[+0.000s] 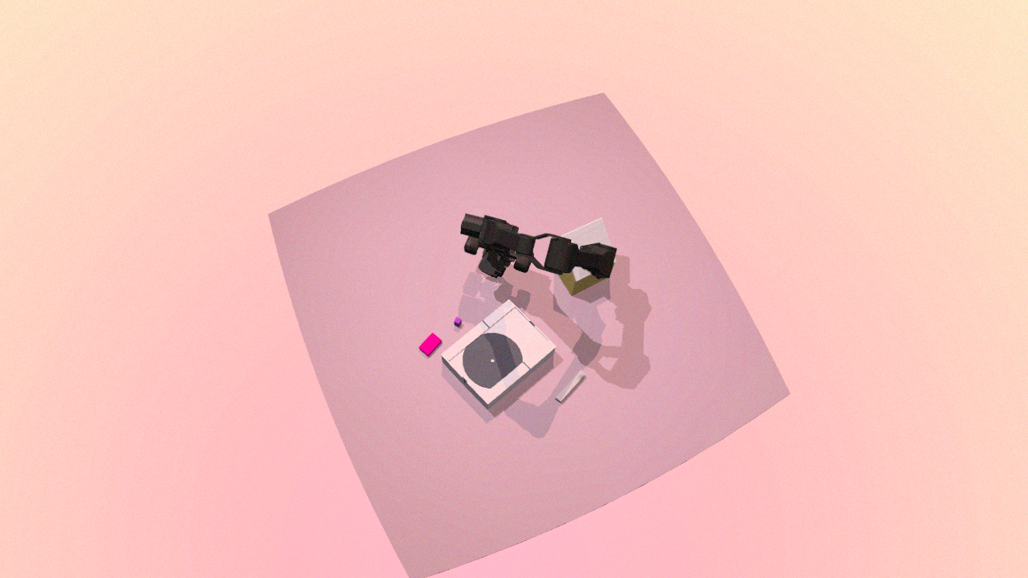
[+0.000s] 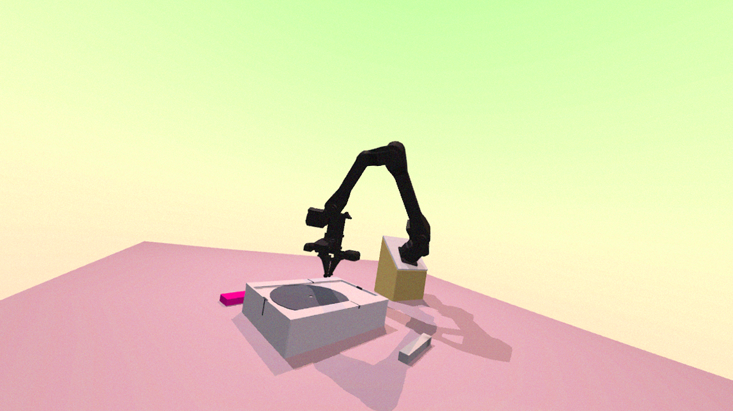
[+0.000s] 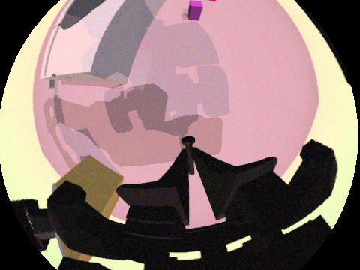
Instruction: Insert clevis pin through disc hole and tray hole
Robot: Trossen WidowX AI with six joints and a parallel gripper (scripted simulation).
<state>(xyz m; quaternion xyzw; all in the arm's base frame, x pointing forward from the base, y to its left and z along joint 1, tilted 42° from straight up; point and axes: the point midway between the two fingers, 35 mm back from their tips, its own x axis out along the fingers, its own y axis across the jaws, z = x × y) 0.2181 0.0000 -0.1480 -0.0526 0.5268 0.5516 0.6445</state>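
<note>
The grey disc is 28 cm to the left of my gripper tip, 11 cm ahead of it and 3 cm above it. Also, from my gripper tip: steel tray (26 cm to the left, 8 cm ahead, 2 cm above); purple cube (16 cm ahead, 13 cm to the left, 1 cm below); clevis pin (1 cm to the right, 1 cm behind, 1 cm above).
</note>
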